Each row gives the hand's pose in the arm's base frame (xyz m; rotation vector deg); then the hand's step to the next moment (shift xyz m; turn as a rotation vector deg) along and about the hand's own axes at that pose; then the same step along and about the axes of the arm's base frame.
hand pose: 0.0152 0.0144 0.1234 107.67 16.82 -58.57
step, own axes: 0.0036 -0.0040 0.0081 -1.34 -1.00 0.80
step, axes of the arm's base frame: -0.0043 -0.0053 -0.0069 -1.83 0.15 0.22
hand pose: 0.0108 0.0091 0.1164 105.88 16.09 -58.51
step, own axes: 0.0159 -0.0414 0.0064 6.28 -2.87 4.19
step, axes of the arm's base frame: -0.0176 0.0119 -0.0395 0.04 -3.49 -7.28
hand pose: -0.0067 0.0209 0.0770 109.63 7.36 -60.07
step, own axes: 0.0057 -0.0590 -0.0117 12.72 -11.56 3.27
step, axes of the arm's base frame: -0.0171 0.0408 -0.0411 0.56 0.17 -17.49
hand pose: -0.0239 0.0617 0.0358 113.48 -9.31 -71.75
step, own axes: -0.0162 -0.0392 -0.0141 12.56 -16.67 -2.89
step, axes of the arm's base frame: -0.0077 0.0425 -0.0113 4.06 7.10 -19.42
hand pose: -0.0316 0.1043 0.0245 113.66 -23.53 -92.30
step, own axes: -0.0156 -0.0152 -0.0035 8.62 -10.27 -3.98
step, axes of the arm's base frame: -0.0019 0.0216 0.0040 4.84 4.37 -12.37
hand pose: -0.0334 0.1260 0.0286 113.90 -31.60 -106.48
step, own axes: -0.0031 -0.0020 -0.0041 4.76 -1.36 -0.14
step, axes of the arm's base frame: 0.0040 0.0033 0.0019 0.46 -1.28 -4.76
